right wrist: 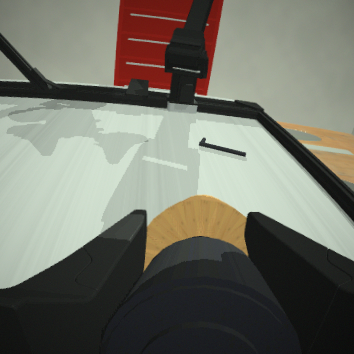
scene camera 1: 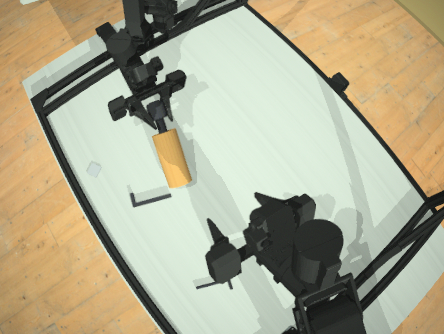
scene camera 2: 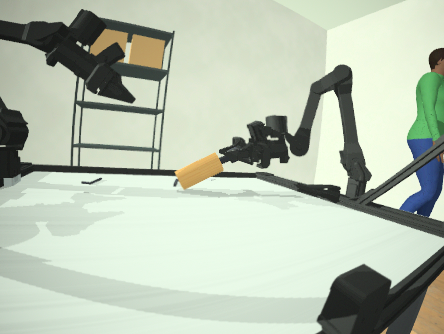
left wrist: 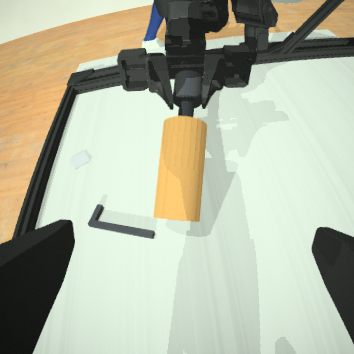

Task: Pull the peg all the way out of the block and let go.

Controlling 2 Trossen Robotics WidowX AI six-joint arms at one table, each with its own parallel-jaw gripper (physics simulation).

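Frame: origin at the left arm's base, x ahead, y left, z up, level; centimetres.
Seen in the pictures: left gripper, fingertip midpoint: [scene camera 1: 232,206] [scene camera 2: 134,101] [left wrist: 197,237]; right gripper, fingertip midpoint: [right wrist: 196,222] [scene camera 1: 164,124] [scene camera 2: 221,152] [left wrist: 187,106]; left arm's base, link origin: [right wrist: 180,99] [scene camera 2: 3,175]; right arm's base, link origin: [scene camera 1: 163,24] [scene camera 2: 354,198] [left wrist: 255,46].
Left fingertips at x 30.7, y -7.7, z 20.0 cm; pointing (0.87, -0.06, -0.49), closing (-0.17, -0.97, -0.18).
Pixels of each thing's top centre, then the offset from my left fingertips to it. "spot": a spot on its surface instead.
- wooden cylindrical block, top centre: [right wrist: 219,162] [left wrist: 174,136] [scene camera 1: 169,148] [scene camera 2: 201,151] dz -10.9, dx +19.0, dy -0.7 cm
- dark L-shaped mark, surface spot: [left wrist: 122,230] [scene camera 1: 154,201] spot: dz -21.2, dx +15.2, dy +8.2 cm
- pale square, surface spot: [left wrist: 80,159] [scene camera 1: 95,169] spot: dz -21.6, dx +31.5, dy +15.3 cm
The wooden cylindrical block [scene camera 1: 172,159] [scene camera 2: 199,171] [left wrist: 181,170] [right wrist: 197,212] hangs from the dark peg [scene camera 1: 157,110] [left wrist: 187,85] [right wrist: 200,285]. It tilts, its far end low over the table. The peg's narrow shaft enters the block's near end; how deep it sits is hidden. My right gripper [scene camera 1: 163,123] [left wrist: 187,106] is shut on the peg's thick part, just outside the block. My left gripper [scene camera 1: 233,207] [left wrist: 197,237] is open and empty, above the table and apart from the block's far end.
A dark L-shaped mark [scene camera 1: 150,201] [left wrist: 122,230] lies near the block's far end. Another L-shaped mark [scene camera 1: 206,285] [scene camera 2: 92,181] [right wrist: 222,148] lies near the left arm. A pale square [scene camera 1: 93,169] [left wrist: 80,159] lies near the table's edge. A dark frame borders the table.
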